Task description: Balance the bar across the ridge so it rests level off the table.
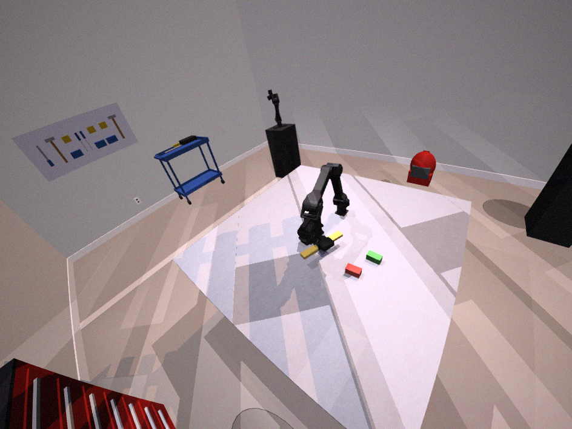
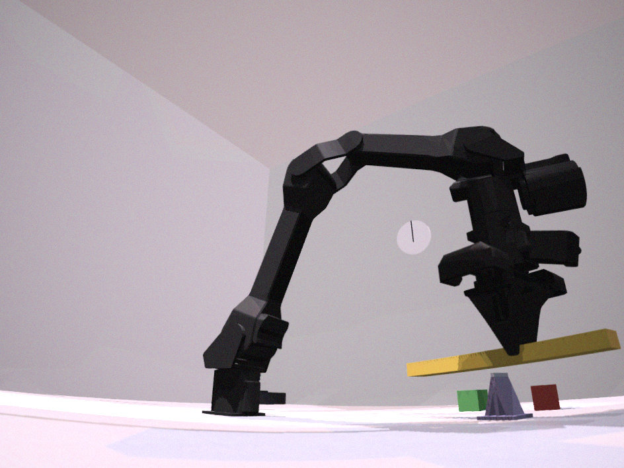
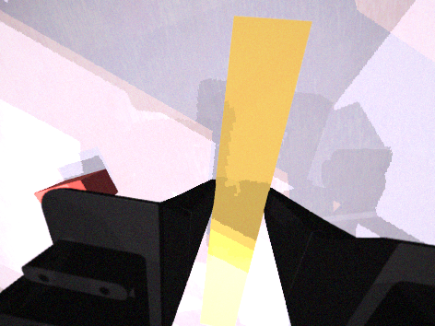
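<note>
The bar is 3 cm behind my gripper tip and 1 cm to the left of it. Round my gripper tip: red block 19 cm to the left, 5 cm below; then green block 11 cm behind, 24 cm to the left, 5 cm below.
</note>
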